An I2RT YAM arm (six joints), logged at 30 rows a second.
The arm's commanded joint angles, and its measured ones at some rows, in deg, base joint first. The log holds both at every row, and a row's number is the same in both.
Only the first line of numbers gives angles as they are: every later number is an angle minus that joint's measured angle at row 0.
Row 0, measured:
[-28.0 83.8 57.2 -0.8 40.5 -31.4]
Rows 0 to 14, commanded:
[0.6 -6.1 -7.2 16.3 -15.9 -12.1]
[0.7 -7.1 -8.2 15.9 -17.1 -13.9]
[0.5 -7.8 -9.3 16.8 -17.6 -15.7]
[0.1 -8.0 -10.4 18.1 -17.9 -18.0]
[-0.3 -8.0 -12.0 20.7 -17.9 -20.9]
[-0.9 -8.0 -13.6 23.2 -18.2 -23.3]
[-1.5 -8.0 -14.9 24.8 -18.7 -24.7]
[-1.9 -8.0 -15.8 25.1 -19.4 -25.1]
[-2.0 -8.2 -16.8 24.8 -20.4 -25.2]
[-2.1 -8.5 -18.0 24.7 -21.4 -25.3]
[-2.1 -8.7 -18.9 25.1 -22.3 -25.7]
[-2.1 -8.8 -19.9 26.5 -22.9 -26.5]
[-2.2 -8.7 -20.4 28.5 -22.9 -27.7]
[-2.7 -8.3 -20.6 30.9 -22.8 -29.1]
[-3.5 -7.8 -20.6 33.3 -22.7 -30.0]
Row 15, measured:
[-2.5 -7.0 -20.1 23.8 -20.1 -24.8]
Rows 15 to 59, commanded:
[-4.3 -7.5 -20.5 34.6 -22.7 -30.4]
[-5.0 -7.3 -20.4 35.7 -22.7 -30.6]
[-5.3 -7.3 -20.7 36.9 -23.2 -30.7]
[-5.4 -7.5 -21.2 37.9 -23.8 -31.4]
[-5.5 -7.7 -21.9 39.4 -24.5 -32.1]
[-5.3 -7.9 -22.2 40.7 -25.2 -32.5]
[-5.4 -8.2 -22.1 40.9 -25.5 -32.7]
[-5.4 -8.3 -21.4 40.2 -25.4 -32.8]
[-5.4 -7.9 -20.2 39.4 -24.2 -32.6]
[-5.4 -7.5 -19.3 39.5 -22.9 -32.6]
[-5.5 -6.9 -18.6 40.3 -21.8 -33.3]
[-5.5 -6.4 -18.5 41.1 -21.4 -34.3]
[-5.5 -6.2 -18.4 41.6 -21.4 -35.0]
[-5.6 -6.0 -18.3 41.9 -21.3 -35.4]
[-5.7 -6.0 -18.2 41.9 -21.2 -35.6]
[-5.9 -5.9 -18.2 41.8 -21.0 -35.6]
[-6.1 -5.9 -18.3 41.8 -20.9 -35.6]
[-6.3 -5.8 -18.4 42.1 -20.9 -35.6]
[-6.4 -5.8 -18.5 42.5 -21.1 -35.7]
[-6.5 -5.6 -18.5 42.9 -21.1 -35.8]
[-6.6 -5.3 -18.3 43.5 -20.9 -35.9]
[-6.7 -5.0 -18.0 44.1 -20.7 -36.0]
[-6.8 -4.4 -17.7 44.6 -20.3 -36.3]
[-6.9 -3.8 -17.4 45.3 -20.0 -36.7]
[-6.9 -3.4 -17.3 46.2 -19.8 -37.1]
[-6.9 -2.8 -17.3 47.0 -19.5 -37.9]
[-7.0 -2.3 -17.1 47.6 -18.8 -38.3]
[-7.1 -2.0 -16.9 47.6 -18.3 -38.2]
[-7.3 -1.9 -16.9 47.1 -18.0 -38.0]
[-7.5 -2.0 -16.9 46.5 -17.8 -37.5]
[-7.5 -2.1 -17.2 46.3 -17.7 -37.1]
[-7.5 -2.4 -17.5 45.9 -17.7 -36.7]
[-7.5 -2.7 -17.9 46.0 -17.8 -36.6]
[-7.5 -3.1 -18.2 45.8 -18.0 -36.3]
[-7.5 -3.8 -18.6 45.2 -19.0 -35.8]
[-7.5 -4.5 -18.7 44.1 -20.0 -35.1]
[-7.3 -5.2 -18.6 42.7 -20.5 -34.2]
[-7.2 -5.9 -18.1 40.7 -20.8 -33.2]
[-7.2 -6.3 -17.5 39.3 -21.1 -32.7]
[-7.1 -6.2 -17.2 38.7 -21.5 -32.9]
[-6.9 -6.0 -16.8 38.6 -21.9 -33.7]
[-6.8 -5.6 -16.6 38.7 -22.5 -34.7]
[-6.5 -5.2 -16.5 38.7 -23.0 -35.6]
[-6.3 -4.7 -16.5 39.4 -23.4 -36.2]
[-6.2 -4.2 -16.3 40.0 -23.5 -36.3]
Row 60, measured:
[-6.9 -3.4 -18.7 36.6 -21.7 -35.2]
